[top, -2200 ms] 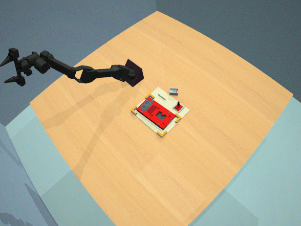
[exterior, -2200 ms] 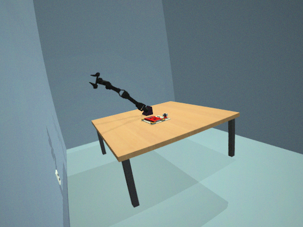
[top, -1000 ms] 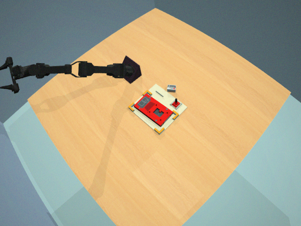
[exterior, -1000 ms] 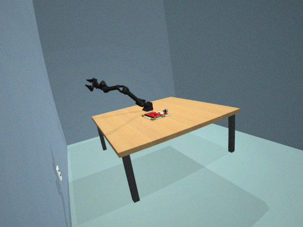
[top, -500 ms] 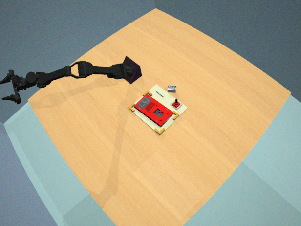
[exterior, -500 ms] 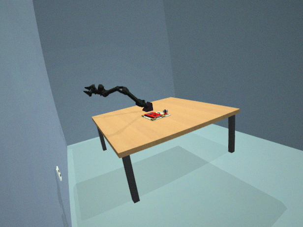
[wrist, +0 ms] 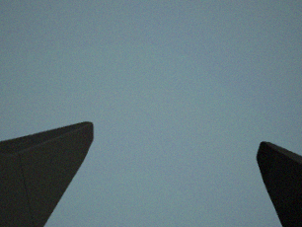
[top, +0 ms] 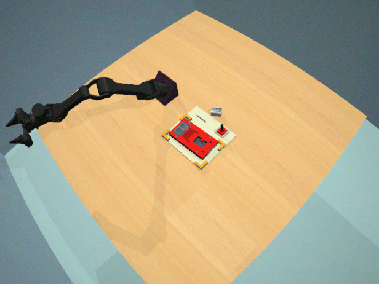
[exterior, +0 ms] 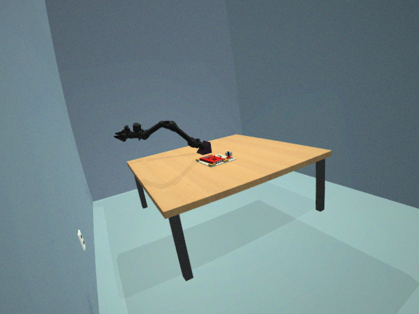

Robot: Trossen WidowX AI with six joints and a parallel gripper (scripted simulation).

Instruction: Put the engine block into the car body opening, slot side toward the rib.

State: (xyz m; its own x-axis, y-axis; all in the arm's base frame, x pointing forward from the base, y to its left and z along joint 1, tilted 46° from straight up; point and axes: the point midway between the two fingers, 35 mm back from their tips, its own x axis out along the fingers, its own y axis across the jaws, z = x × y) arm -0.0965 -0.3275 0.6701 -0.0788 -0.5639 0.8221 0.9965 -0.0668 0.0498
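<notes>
My gripper tip is 880 mm to the right of the engine block, 310 mm short of it and 300 mm above it.
</notes>
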